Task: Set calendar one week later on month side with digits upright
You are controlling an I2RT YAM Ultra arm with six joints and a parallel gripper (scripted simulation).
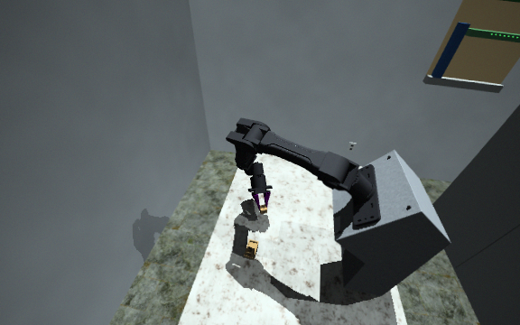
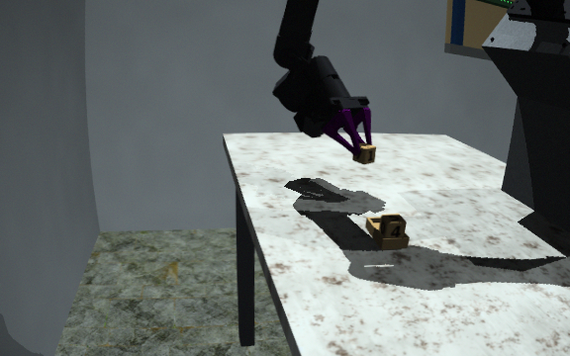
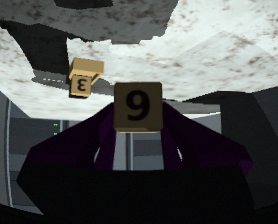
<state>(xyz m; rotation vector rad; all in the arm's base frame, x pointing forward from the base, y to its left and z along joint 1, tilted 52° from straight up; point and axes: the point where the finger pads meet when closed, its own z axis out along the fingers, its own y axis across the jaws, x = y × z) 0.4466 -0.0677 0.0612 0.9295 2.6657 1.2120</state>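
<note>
My hand is 10 mm to the right of the wooden digit cube and 10 mm above it.
</note>
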